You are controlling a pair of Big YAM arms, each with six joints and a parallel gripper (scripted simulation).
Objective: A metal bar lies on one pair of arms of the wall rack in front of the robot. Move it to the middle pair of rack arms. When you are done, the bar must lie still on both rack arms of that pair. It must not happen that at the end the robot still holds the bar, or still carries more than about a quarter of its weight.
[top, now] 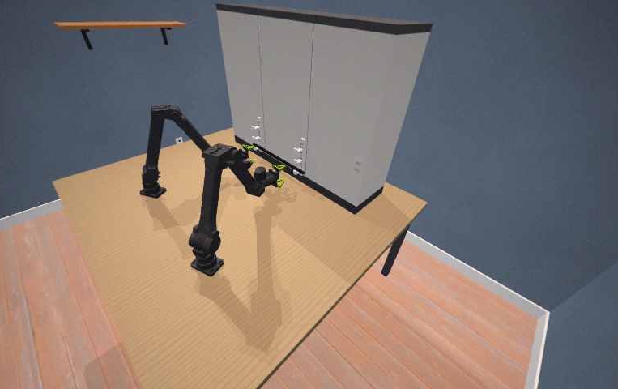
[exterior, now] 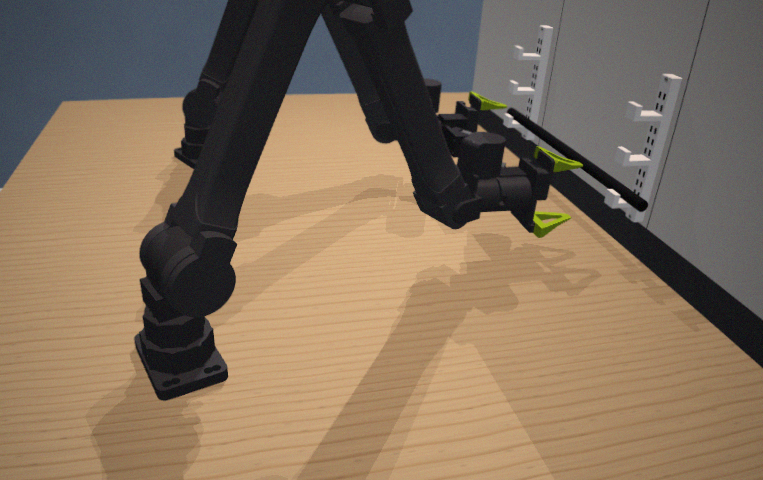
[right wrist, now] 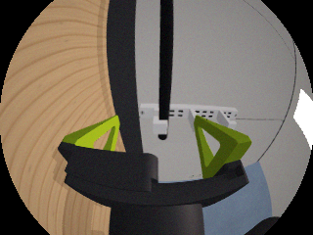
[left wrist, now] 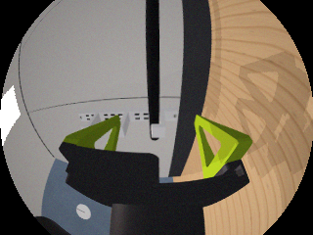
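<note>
The metal bar is 7 cm ahead of my right hand, 16 cm to the left of it and 1 cm above it. Round my right hand: black base strip: 11 cm ahead, 13 cm to the left, 7 cm below; then grey wall panel: 26 cm ahead, 14 cm to the left, 35 cm above.
Right now the metal bar is 150 mm to the right of my left hand, 80 mm ahead of it and 10 mm above it. The rest, counted from my left hand: black base strip 180 mm to the right, 120 mm ahead, 80 mm below; grey wall panel 340 mm above, 270 mm ahead, 170 mm to the right.
</note>
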